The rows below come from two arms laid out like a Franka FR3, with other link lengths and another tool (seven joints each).
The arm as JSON. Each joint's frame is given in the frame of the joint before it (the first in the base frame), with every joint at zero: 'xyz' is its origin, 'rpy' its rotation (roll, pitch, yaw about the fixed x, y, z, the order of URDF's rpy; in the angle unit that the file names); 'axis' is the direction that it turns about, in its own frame. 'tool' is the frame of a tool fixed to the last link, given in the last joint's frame.
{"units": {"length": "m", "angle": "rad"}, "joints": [
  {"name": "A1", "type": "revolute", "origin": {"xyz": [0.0, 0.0, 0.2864], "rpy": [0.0, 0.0, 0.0]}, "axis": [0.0, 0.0, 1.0]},
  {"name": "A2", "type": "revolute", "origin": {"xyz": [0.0, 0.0, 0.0], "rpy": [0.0, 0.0, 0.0]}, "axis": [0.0, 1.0, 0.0]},
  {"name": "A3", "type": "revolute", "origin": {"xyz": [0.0, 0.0, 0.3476], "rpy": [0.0, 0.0, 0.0]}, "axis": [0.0, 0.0, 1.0]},
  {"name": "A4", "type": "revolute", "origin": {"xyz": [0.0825, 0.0, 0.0], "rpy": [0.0, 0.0, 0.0]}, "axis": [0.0, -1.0, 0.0]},
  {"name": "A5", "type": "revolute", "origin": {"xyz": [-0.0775, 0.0, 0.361], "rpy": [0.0, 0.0, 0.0]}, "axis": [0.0, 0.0, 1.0]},
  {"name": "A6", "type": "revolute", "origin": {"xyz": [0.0, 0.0, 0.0], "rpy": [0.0, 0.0, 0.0]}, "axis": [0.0, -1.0, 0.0]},
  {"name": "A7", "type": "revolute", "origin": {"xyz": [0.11, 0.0, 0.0], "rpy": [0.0, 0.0, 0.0]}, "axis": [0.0, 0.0, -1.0]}
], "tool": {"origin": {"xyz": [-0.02, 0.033, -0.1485], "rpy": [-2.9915, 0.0, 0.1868]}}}
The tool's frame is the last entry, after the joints.
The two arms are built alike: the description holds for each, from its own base.
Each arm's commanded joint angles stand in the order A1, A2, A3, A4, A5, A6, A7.
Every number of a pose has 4 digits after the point.
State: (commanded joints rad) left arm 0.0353 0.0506 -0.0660 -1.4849 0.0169 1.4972 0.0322; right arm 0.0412 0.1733 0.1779 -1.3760 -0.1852 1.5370 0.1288
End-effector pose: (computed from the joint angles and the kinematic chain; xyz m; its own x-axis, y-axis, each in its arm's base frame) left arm 0.5442 0.0205 0.5682 0.9915 0.1248 -0.0356 0.1171 -0.9787 -0.1685; right arm 0.5788 0.1261 0.5479 0.9642 0.2646 -0.0181 0.2647 -0.9643 0.0038
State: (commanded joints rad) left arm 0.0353 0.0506 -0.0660 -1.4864 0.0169 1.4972 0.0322; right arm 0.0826 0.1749 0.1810 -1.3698 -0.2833 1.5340 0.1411
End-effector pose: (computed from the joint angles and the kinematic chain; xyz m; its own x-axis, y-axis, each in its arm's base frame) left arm 0.5441 0.0205 0.5676 0.9915 0.1248 -0.0371 0.1169 -0.9787 -0.1687; right arm 0.5774 0.1370 0.5491 0.9566 0.2908 -0.0181 0.2911 -0.9513 0.1010
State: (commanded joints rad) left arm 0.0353 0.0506 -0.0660 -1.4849 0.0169 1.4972 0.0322; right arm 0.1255 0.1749 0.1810 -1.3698 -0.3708 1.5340 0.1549
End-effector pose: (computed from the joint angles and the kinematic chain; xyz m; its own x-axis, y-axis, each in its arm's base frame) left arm 0.5442 0.0205 0.5682 0.9915 0.1248 -0.0356 0.1171 -0.9787 -0.1685; right arm 0.5755 0.1489 0.5500 0.9489 0.3152 -0.0164 0.3126 -0.9312 0.1877
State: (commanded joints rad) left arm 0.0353 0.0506 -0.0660 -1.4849 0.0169 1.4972 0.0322; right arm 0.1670 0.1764 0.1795 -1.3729 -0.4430 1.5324 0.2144
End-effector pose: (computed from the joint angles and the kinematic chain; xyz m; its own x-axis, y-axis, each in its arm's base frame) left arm 0.5442 0.0205 0.5682 0.9915 0.1248 -0.0356 0.1171 -0.9787 -0.1685; right arm 0.5745 0.1627 0.5488 0.9546 0.2978 0.0001 0.2876 -0.9222 0.2586
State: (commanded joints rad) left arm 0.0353 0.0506 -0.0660 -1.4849 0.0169 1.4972 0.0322; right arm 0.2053 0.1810 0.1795 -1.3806 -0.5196 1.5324 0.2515
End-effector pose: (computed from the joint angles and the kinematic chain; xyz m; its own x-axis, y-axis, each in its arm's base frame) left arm 0.5442 0.0205 0.5682 0.9915 0.1248 -0.0356 0.1171 -0.9787 -0.1685; right arm 0.5740 0.1747 0.5449 0.9534 0.3016 0.0084 0.2819 -0.9004 0.3314
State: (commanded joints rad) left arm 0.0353 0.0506 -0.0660 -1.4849 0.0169 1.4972 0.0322; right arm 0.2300 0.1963 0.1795 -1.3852 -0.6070 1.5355 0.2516
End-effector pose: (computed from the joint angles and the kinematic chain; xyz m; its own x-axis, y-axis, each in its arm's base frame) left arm 0.5442 0.0205 0.5682 0.9915 0.1248 -0.0356 0.1171 -0.9787 -0.1685; right arm 0.5785 0.1779 0.5378 0.9451 0.3267 -0.0021 0.2987 -0.8613 0.4110
